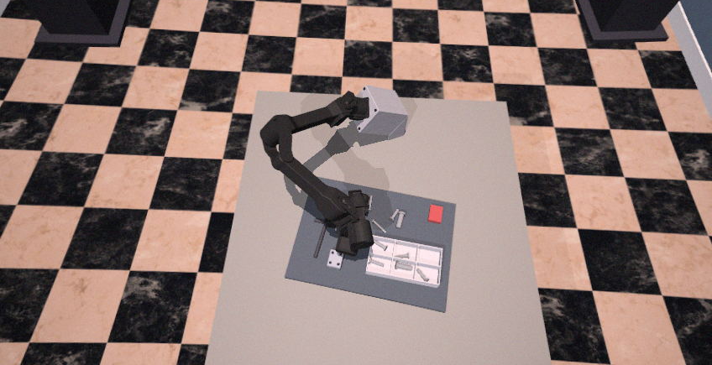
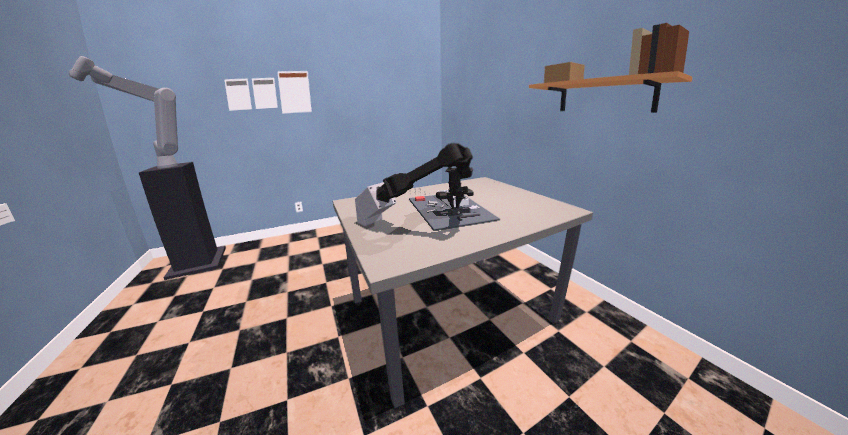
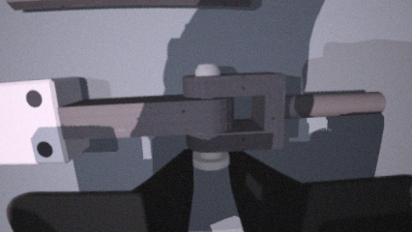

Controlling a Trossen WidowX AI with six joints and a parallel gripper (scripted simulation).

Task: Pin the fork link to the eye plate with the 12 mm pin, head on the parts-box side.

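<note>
The eye plate lies 1 cm ahead of my hand, 3 cm to the right of it and 3 cm below it. The rest, counted from my hand: dark fork link: 3 cm behind, 2 cm to the right, 3 cm below; pin: 2 cm behind, 9 cm to the left, 4 cm below; dark mat: 2 cm ahead, 7 cm to the left, 5 cm below.
</note>
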